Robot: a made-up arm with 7 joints.
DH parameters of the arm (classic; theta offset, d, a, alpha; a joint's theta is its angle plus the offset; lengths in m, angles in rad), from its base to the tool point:
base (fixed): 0 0 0 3.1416
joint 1: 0 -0.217 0 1.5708
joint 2: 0 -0.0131 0 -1.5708
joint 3: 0 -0.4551 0 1.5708
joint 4: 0 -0.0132 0 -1.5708
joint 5: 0 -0.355 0 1.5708
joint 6: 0 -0.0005 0 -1.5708
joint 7: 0 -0.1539 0 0
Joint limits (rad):
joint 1: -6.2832..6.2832
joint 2: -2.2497..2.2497
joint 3: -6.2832..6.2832
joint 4: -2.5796..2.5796
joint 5: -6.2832..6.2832
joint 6: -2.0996..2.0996
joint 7: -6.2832..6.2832
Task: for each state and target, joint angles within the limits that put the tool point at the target. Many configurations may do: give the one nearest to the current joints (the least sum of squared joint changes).
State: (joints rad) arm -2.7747 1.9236 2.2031 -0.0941 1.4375 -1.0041 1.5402
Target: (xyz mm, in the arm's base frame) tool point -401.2 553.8 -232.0
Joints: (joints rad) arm -2.3486 2.0237 2.2521 0.0337 1.5086 -1.6087 1.5402
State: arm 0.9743 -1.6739 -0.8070 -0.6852 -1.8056 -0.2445 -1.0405
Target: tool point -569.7 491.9 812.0
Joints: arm 0.8571 -0.8757 -0.8906 -0.1902 -1.8305 -0.2132 -1.0405
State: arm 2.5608 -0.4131 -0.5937 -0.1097 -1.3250 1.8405 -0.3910
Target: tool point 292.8 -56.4 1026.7
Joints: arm 2.8972 -0.3013 -0.5554 0.0356 -1.2736 1.2728 -0.3910
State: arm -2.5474 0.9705 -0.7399 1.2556 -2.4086 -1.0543 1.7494
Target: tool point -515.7 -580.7 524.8
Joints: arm -3.5775 0.8509 -1.1123 0.8093 -2.4175 -0.6122 1.7494
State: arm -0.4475 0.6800 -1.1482 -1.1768 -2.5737 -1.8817 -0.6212
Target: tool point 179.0 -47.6 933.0
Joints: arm -0.7090 0.2543 -0.7993 -0.9682 -2.9275 -2.0996 -0.6212
